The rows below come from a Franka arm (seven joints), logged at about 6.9 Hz.
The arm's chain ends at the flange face. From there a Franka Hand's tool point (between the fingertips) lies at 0.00 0.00 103.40 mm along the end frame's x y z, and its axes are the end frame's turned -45 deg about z.
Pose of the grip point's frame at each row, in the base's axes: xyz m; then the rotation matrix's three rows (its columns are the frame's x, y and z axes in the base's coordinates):
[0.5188 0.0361 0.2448], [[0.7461 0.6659 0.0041], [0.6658 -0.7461 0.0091], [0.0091 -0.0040 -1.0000]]
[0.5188 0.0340 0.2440], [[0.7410 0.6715 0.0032], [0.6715 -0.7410 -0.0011], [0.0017 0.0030 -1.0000]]
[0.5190 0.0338 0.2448], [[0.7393 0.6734 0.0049], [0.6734 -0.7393 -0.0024], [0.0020 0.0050 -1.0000]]
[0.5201 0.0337 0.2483], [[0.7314 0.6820 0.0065], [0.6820 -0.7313 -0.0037], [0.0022 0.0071 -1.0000]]
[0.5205 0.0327 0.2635], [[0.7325 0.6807 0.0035], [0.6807 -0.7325 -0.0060], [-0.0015 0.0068 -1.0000]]
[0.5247 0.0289 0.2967], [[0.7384 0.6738 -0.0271], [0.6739 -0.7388 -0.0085], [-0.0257 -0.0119 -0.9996]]
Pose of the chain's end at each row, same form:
[0.5184 0.0352 0.3482], [[0.9984 -0.0567 0.0041], [-0.0568 -0.9984 0.0091], [0.0036 -0.0093 -1.0000]]
[0.5185 0.0341 0.3474], [[0.9988 -0.0491 0.0032], [-0.0491 -0.9988 -0.0011], [0.0033 0.0009 -1.0000]]
[0.5185 0.0340 0.3482], [[0.9989 -0.0466 0.0049], [-0.0466 -0.9989 -0.0024], [0.0049 0.0021 -1.0000]]
[0.5194 0.0341 0.3517], [[0.9994 -0.0349 0.0065], [-0.0349 -0.9994 -0.0037], [0.0066 0.0035 -1.0000]]
[0.5201 0.0333 0.3669], [[0.9993 -0.0366 0.0035], [-0.0366 -0.9993 -0.0060], [0.0037 0.0059 -1.0000]]
[0.5275 0.0298 0.4001], [[0.9986 -0.0457 -0.0271], [-0.0459 -0.9989 -0.0085], [-0.0266 0.0098 -0.9996]]

